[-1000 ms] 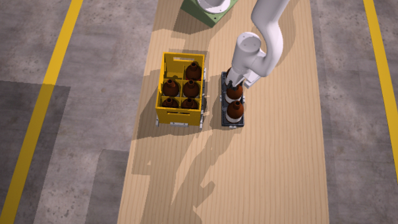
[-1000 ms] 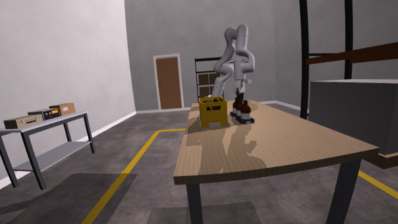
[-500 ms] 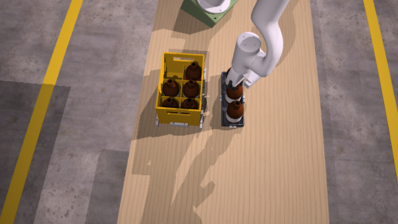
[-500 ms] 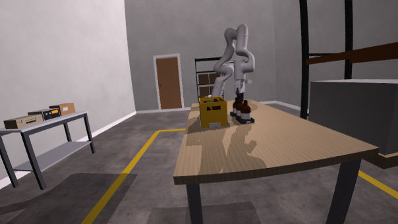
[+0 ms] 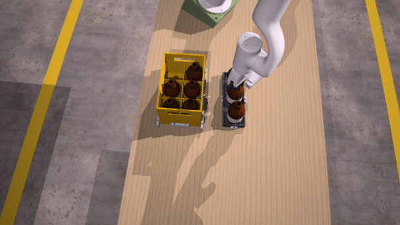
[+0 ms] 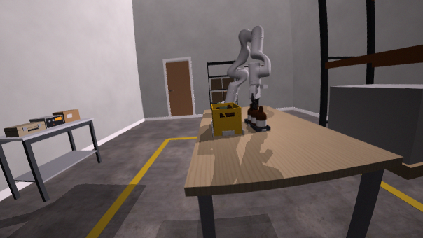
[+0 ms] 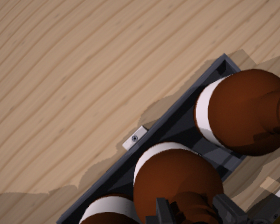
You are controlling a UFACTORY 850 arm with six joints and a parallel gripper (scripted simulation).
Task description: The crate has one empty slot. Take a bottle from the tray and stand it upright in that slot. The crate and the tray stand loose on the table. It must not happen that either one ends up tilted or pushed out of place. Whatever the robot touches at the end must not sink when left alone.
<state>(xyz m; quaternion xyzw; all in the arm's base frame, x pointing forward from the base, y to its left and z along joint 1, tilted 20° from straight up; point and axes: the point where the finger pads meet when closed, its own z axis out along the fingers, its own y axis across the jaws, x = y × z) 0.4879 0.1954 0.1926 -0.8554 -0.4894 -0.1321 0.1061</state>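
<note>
Right now the dark tray is 14 cm below my hand. From my hand the other things lie so: yellow crate: 7 cm ahead, 23 cm to the right, 7 cm below.
</note>
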